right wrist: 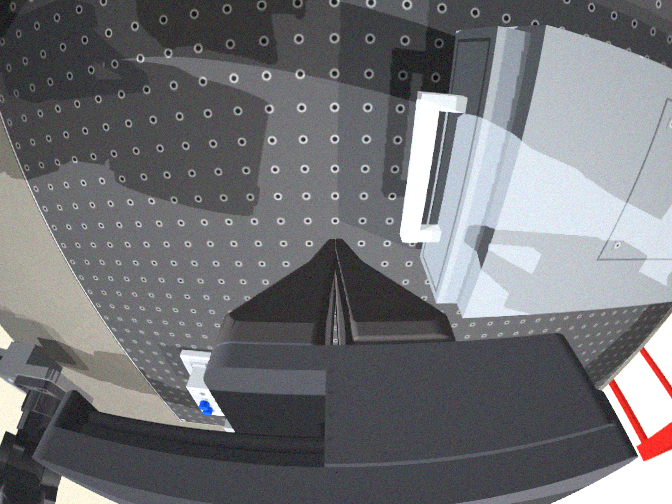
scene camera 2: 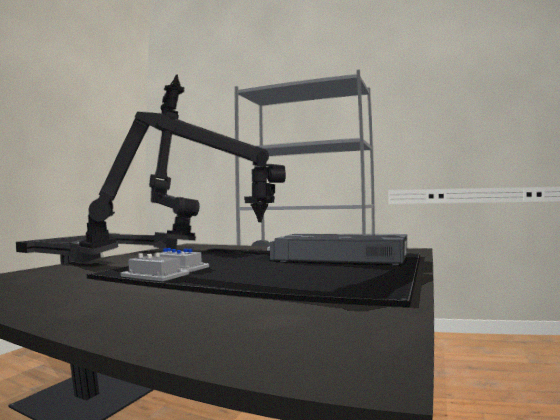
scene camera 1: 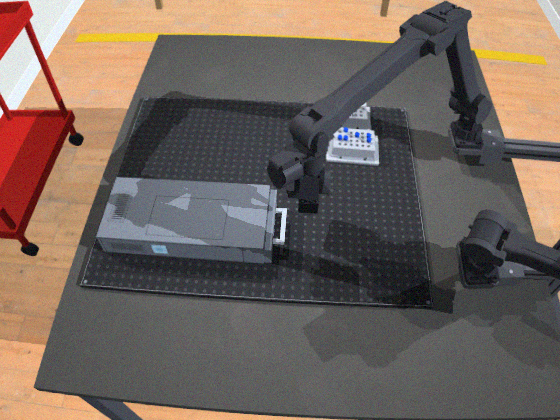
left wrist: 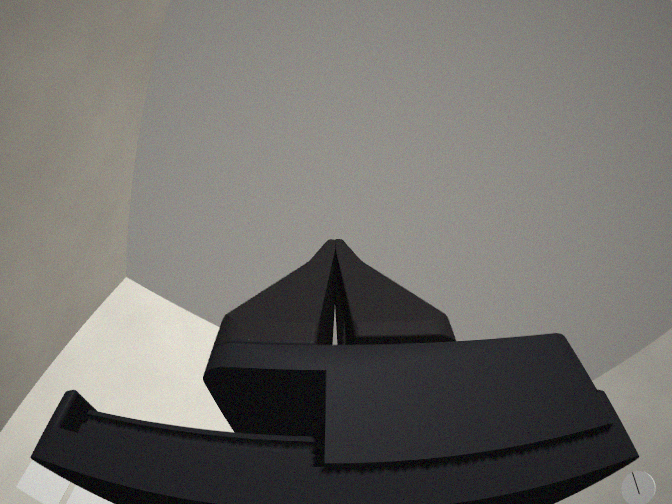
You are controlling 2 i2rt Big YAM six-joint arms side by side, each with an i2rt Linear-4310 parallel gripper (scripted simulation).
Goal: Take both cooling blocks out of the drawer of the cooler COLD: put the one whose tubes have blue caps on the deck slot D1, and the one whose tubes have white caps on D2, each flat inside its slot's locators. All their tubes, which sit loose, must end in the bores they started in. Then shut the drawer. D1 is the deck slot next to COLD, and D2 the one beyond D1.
Labels:
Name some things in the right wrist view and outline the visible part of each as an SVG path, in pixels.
My right gripper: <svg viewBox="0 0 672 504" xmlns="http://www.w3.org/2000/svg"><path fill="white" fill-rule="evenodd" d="M32 456L35 461L57 474L118 504L552 504L607 477L639 457L606 394L602 390L596 390L564 335L550 333L456 341L450 322L443 312L363 262L343 239L327 240L307 263L232 310L223 318L203 380L235 432L162 424L99 412L77 390L66 392ZM335 305L338 345L333 345Z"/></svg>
A cooler COLD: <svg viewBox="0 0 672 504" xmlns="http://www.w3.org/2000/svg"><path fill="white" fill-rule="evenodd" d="M456 31L449 94L420 91L417 94L412 148L400 230L402 242L423 242L420 258L436 303L457 303L462 318L572 312L672 302L672 69L611 44L549 25L493 26ZM446 111L427 224L421 224L439 111Z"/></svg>

